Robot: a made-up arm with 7 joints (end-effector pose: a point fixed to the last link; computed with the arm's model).
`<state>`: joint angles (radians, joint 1 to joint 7).
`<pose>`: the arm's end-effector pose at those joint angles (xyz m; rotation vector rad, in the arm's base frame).
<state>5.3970 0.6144 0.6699 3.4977 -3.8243 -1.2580 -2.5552</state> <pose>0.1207 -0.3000 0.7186 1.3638 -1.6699 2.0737</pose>
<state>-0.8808 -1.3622 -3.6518 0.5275 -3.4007 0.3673 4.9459</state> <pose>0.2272 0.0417 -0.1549 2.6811 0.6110 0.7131</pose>
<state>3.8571 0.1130 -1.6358 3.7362 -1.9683 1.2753 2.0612</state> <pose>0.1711 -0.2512 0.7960 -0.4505 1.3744 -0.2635</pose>
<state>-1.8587 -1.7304 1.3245 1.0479 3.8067 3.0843 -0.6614</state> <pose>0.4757 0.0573 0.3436 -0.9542 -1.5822 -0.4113</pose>
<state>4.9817 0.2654 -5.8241 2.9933 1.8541 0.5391 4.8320</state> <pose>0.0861 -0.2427 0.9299 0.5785 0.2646 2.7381</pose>
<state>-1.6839 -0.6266 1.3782 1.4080 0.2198 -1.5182 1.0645</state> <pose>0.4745 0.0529 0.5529 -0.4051 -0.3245 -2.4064</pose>
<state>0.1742 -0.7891 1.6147 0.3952 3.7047 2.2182 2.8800</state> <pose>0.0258 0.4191 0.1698 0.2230 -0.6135 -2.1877</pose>
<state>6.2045 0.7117 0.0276 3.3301 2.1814 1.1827 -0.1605</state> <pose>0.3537 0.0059 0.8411 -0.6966 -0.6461 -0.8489</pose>
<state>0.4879 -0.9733 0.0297 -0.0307 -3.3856 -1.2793 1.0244</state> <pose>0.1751 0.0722 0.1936 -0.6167 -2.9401 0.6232</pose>
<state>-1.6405 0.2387 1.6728 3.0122 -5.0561 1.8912 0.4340</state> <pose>0.0580 -0.0803 0.9104 -1.6733 -0.6139 -0.8964</pose>
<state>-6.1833 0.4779 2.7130 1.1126 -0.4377 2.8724 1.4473</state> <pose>-0.3144 0.1758 0.4700 1.5903 1.1184 1.0279</pose>
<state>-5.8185 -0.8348 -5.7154 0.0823 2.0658 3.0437 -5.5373</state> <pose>0.1078 0.2490 0.2626 -1.0813 -0.6700 2.5603</pose>
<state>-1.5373 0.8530 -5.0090 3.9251 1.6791 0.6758 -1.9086</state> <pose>-0.3290 -0.3355 0.6454 -0.5058 -0.1074 2.1286</pose>
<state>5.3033 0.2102 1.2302 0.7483 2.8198 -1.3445 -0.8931</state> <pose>0.3450 0.0744 0.1431 1.5973 -1.9297 -0.1567</pose>
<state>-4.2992 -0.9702 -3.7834 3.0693 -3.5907 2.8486 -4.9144</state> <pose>0.2509 -0.4213 0.5881 -1.8888 0.6370 0.5393</pose>
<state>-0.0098 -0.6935 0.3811 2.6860 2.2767 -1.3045 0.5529</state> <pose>-0.2066 0.0219 0.8215 0.5160 0.8476 -0.0026</pose>
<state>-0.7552 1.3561 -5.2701 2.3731 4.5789 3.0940 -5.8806</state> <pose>0.5474 -0.2634 0.1600 1.3781 -0.9106 -1.7153</pose>
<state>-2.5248 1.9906 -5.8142 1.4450 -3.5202 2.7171 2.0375</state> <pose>0.0238 -0.2841 -0.2993 0.3142 -0.9261 -0.0330</pose>
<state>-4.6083 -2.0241 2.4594 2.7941 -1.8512 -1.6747 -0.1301</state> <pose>0.0164 -0.4702 -0.1627 -2.1119 -1.7277 -1.3243</pose>
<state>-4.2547 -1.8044 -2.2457 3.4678 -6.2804 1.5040 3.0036</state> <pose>0.2251 -0.6398 0.1294 1.4294 1.9395 0.7774</pose>
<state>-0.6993 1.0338 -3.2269 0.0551 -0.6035 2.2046 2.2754</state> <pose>-0.1424 0.2018 0.2198 2.3130 0.1320 1.5350</pose>
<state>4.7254 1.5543 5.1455 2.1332 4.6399 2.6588 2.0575</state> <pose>-0.3506 -0.5228 0.1586 -0.6537 0.3794 -0.5613</pose>
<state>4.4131 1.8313 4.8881 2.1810 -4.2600 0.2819 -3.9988</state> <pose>-0.5947 -0.3932 0.0255 -2.4574 -1.1233 1.5026</pose>
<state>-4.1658 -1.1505 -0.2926 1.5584 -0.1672 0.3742 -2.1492</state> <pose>0.1827 0.0233 0.8846 -0.2708 1.2216 2.6633</pose>
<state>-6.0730 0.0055 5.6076 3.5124 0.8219 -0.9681 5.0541</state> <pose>-0.2254 0.0399 0.7819 -1.2887 -0.8548 2.0405</pose>
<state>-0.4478 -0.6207 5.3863 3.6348 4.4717 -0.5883 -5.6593</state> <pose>-0.2610 0.3604 0.6665 -0.6530 0.0953 0.2654</pose>
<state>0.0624 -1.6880 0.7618 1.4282 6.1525 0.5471 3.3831</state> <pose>-0.3301 0.4018 0.6301 -0.6243 0.5474 -0.1376</pose>
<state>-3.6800 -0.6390 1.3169 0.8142 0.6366 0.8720 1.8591</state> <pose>-0.3752 -0.3572 0.2335 -1.9843 -2.2154 0.2878</pose>
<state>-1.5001 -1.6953 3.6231 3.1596 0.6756 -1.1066 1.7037</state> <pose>0.0492 0.6359 0.2022 -0.4681 1.1750 0.3756</pose>
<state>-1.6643 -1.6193 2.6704 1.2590 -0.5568 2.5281 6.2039</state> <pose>0.2625 0.0762 -0.1787 0.2340 -0.0558 -1.1768</pose>
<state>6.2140 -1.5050 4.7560 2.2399 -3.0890 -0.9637 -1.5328</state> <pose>-0.5125 -0.3732 0.2776 0.9916 1.2610 -1.0693</pose>
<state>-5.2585 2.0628 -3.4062 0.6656 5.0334 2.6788 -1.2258</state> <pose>-0.0835 0.1984 0.5426 -1.7621 2.4599 0.4502</pose>
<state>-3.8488 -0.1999 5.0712 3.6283 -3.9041 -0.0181 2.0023</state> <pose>0.0635 -0.2846 0.8266 0.2461 -0.6993 2.3364</pose>
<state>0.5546 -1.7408 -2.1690 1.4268 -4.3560 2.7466 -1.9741</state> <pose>0.0158 -0.5035 -0.0294 -1.0317 0.3545 2.8514</pose>
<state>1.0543 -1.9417 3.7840 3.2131 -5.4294 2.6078 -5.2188</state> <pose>-0.2362 -0.5348 0.0285 -0.4820 1.2598 0.1643</pose>
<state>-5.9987 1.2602 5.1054 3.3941 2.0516 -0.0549 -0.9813</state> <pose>0.5773 0.2540 0.5205 -1.4717 -0.5148 -2.4157</pose>
